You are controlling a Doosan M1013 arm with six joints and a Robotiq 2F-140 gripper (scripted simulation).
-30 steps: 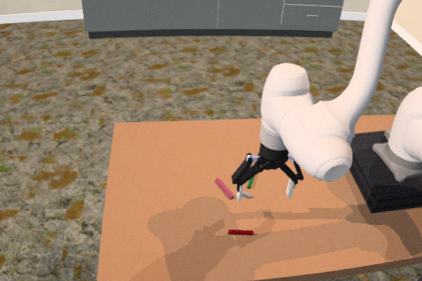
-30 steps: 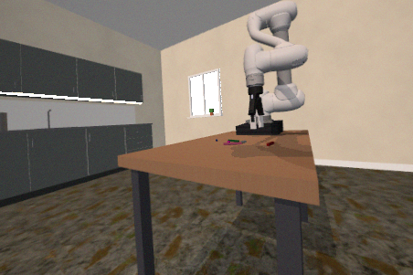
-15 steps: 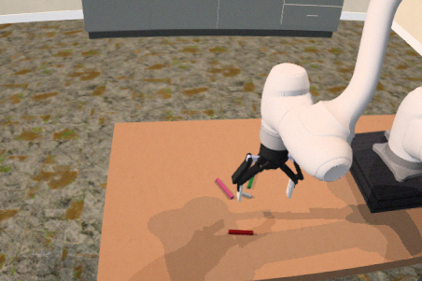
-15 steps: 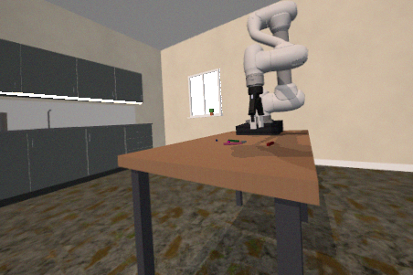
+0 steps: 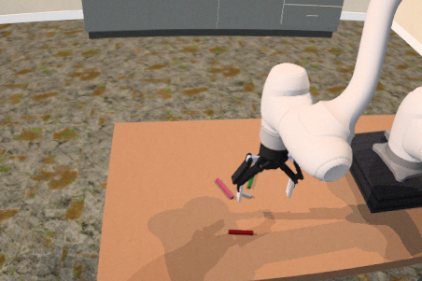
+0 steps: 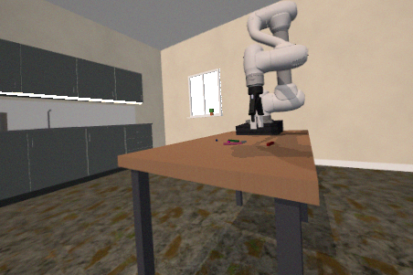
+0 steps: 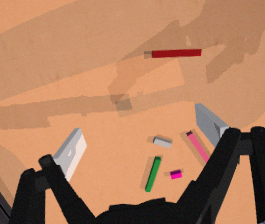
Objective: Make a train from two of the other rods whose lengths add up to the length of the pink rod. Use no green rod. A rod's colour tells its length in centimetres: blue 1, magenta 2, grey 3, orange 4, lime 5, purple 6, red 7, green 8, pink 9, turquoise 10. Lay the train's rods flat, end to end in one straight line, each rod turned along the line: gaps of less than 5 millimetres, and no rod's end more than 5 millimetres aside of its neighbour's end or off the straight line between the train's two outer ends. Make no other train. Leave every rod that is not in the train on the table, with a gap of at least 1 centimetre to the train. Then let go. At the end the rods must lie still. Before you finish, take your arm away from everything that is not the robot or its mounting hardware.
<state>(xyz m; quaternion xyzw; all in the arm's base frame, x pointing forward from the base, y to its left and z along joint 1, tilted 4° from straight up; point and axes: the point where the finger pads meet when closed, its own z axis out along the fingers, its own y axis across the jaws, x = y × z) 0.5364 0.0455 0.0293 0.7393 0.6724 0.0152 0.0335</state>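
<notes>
My hand is 15 cm to the left of the magenta rod, 8 cm above it and 3 cm short of it. Also, from my hand: green rod (14 cm to the right, 8 cm below, 1 cm behind); then short grey rod (8 cm below, 7 cm to the right, 2 cm ahead); then red rod (8 cm below, 8 cm ahead, 6 cm to the left).
</notes>
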